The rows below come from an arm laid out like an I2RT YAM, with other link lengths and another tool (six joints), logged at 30 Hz.
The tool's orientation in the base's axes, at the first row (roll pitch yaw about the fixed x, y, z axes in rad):
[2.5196 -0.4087 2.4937]
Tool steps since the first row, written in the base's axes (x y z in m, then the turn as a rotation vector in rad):
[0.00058 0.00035 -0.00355 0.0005 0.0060 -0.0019]
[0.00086 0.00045 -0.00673 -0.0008 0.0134 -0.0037]
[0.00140 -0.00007 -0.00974 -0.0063 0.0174 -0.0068]
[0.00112 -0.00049 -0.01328 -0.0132 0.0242 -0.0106]
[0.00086 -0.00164 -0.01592 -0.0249 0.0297 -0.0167]
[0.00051 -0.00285 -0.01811 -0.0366 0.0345 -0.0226]
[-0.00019 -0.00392 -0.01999 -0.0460 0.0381 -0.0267]
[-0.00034 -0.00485 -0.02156 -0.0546 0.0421 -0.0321]
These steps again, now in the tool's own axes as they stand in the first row. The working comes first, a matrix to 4 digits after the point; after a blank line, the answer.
The tool's axes in the first row as the columns of a matrix, in the base's axes (used below as rounded here):
[-0.7317 0.6751 0.0941]
[0.5538 0.5083 0.6595]
[0.3974 0.5347 -0.7458]

[-0.00164 -0.00133 0.00293 0.0022 0.0024 0.0054]
[-0.00305 -0.00279 0.00540 0.0065 0.0043 0.0115]
[-0.00493 -0.00430 0.00735 0.0115 0.0010 0.0160]
[-0.00637 -0.00659 0.00969 0.0188 -0.0023 0.0226]
[-0.00786 -0.00877 0.01087 0.0280 -0.0106 0.0297]
[-0.00915 -0.01079 0.01167 0.0369 -0.0193 0.0362]
[-0.00998 -0.01281 0.01231 0.0441 -0.0260 0.0407]
[-0.01101 -0.01422 0.01285 0.0505 -0.0326 0.0466]

